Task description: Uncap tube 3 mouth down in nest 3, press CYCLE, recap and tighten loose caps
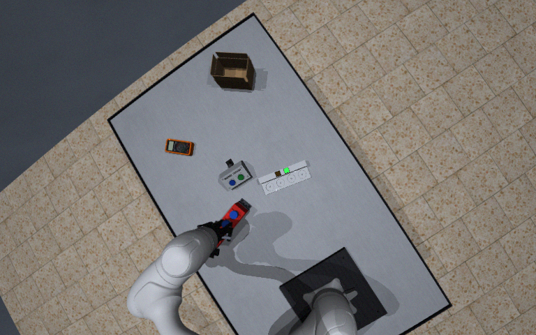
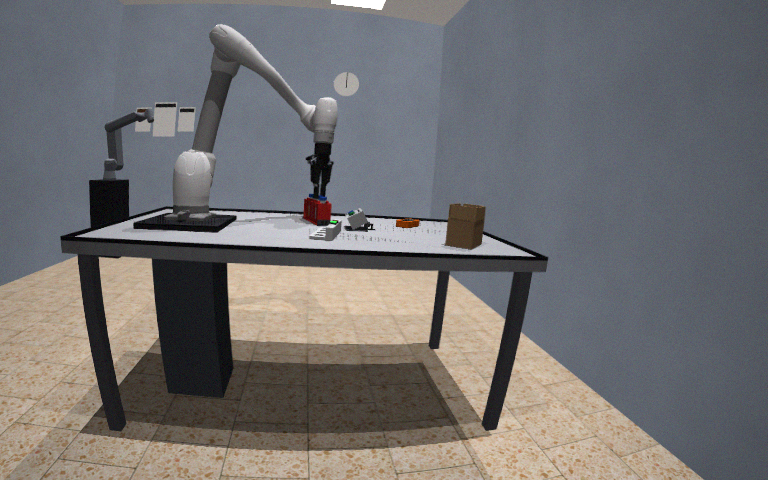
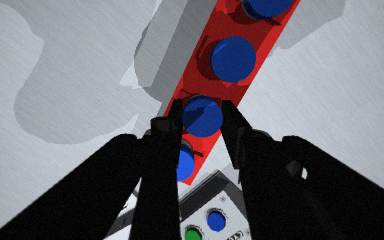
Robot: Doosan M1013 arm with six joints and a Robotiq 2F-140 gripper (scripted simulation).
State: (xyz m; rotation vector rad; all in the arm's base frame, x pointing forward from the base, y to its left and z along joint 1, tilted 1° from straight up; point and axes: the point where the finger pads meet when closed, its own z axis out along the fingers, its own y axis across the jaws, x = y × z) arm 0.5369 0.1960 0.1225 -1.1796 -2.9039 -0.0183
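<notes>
My gripper is now 3 cm above the blue cap. Also, from my hand: key housing (16 cm ahead, 12 cm to the right, 9 cm below); green ready key (14 cm to the right, 14 cm ahead, 8 cm below); blue cycle key (14 cm ahead, 10 cm to the right, 8 cm below).
</notes>
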